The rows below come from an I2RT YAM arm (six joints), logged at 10 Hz.
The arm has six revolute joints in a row. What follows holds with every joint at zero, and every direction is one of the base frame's.
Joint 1 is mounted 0.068 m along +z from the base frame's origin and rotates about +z.
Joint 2 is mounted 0.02 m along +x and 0.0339 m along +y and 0.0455 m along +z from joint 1 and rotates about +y.
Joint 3 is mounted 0.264 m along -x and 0.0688 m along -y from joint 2 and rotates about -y.
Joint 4 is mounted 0.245 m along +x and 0.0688 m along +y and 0.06 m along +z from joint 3 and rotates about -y.
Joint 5 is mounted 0.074 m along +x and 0.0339 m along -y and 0.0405 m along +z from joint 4 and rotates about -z.
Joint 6 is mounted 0.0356 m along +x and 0.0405 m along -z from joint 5 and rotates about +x.
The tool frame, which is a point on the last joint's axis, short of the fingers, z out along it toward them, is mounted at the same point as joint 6; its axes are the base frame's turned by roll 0, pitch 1.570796 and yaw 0 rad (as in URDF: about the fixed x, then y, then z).
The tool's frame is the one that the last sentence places.
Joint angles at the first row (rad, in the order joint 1, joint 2, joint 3, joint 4, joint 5, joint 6):
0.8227, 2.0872, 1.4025, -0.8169, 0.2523, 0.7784
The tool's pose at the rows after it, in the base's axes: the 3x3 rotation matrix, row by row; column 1 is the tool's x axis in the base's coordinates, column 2 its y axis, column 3 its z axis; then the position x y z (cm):
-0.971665 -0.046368 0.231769; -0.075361 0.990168 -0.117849; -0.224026 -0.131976 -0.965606; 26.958 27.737 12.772
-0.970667 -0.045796 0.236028; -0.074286 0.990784 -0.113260; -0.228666 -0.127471 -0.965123; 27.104 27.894 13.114
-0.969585 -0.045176 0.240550; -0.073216 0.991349 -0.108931; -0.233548 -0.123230 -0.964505; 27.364 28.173 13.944
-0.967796 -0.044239 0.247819; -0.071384 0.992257 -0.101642; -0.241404 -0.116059 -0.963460; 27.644 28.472 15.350
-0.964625 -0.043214 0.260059; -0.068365 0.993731 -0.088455; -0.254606 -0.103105 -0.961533; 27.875 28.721 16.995
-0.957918 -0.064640 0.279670; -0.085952 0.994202 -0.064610; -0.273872 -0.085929 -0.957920; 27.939 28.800 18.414
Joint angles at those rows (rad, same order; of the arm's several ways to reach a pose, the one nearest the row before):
0.8227, 2.0873, 1.4082, -0.8181, 0.2527, 0.7513
0.8227, 2.0869, 1.4224, -0.8261, 0.2527, 0.7513
0.8227, 2.0853, 1.4555, -0.8543, 0.2531, 0.7513
0.8227, 2.0769, 1.5017, -0.8982, 0.2535, 0.7513
0.8227, 2.0632, 1.5482, -0.9398, 0.2535, 0.7509
0.8227, 2.0407, 1.5707, -0.9528, 0.2516, 0.7269

